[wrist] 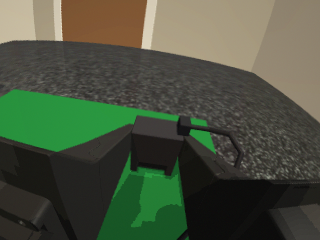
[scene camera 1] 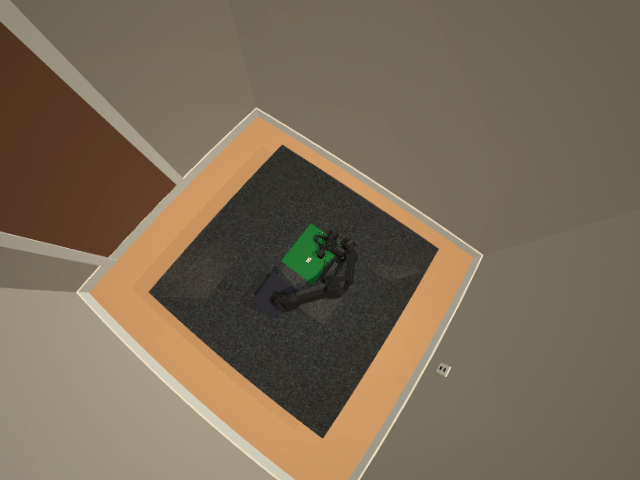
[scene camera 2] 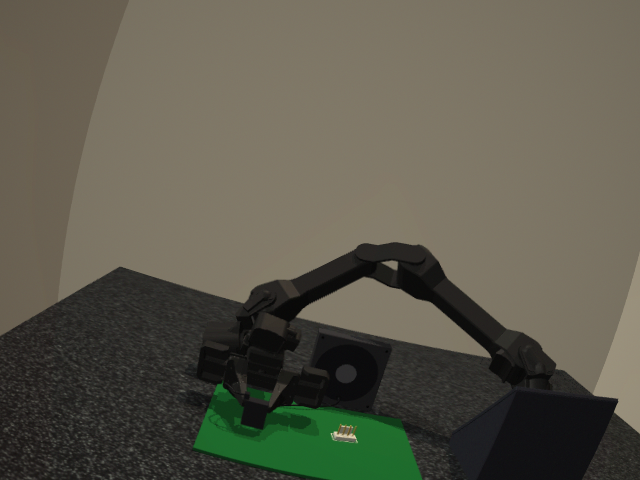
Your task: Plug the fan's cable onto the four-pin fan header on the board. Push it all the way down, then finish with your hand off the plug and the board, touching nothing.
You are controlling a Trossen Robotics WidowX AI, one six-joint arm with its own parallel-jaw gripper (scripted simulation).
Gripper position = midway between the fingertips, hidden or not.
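Observation:
You'd see my gripper (scene camera 2: 256, 407) here, and the wrist view has my gripper too (wrist: 157, 134). There's a black fan plug (scene camera 2: 255, 410) (wrist: 156, 143), and there's also a green board (scene camera 1: 305, 247) (wrist: 52, 122), so the wrist view shows the plug and the board as well.

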